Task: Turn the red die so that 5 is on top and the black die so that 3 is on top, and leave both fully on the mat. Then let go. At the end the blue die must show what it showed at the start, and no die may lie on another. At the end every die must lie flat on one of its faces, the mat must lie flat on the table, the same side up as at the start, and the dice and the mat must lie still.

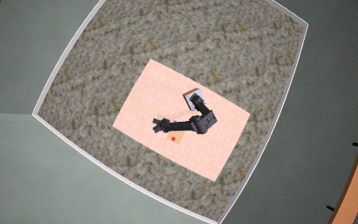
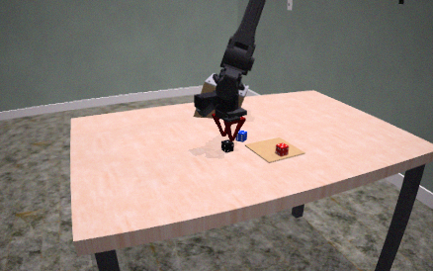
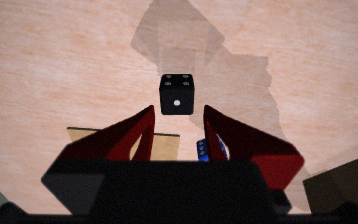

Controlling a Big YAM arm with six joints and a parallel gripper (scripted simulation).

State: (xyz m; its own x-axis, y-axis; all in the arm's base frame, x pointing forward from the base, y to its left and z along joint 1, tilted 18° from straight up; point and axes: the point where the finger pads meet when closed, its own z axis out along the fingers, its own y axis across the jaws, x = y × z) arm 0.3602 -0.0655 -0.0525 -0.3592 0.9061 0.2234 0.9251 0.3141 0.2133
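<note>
Now: the black die 30 mm below my hand. From my hand the other things lie so: red die 70 mm ahead, 150 mm to the left, 30 mm below; then blue die 70 mm behind, 60 mm to the left, 30 mm below; then tan mat 20 mm ahead, 150 mm to the left, 50 mm below.
</note>
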